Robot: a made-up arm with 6 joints. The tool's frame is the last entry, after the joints.
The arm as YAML. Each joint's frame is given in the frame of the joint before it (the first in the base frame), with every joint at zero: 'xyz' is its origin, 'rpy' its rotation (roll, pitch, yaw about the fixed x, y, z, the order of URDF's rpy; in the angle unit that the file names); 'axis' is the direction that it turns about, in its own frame. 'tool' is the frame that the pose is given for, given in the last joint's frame.
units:
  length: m
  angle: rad
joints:
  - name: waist
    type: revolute
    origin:
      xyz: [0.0, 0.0, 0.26]
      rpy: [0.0, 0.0, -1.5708]
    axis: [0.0, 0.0, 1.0]
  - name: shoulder
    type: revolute
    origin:
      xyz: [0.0, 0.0, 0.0]
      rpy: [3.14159, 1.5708, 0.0]
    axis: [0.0, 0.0, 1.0]
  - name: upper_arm
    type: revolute
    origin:
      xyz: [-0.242, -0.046, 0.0]
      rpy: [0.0, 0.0, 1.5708]
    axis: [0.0, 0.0, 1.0]
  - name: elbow
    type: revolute
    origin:
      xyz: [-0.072, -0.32, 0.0]
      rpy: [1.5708, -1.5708, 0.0]
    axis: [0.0, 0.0, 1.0]
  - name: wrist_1
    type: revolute
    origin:
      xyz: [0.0, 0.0, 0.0]
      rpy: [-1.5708, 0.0, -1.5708]
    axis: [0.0, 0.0, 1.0]
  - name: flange
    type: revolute
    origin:
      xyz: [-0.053, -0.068, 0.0]
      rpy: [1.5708, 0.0, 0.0]
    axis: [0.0, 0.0, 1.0]
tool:
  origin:
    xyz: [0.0, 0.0, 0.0]
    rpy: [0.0, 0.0, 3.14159]
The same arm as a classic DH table. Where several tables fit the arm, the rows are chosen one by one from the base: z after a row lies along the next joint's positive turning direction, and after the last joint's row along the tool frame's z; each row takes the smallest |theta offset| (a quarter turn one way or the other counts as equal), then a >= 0, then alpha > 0; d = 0 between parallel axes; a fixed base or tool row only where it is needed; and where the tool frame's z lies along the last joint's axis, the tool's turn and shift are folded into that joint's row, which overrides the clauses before.
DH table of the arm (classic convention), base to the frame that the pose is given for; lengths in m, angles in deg. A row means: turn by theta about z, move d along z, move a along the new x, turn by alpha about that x. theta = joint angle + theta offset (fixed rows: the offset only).
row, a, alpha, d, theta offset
waist, 0.0000, -90.00, 0.2600, 0.00
shoulder, 0.2463, 0.00, 0.0000, -79.24
upper_arm, 0.0720, -90.00, 0.0000, 79.24
elbow, 0.0000, 90.00, 0.3200, 0.00
wrist_1, 0.0530, -90.00, 0.0000, 0.00
flange, 0.0000, 0.00, 0.0680, 0.00

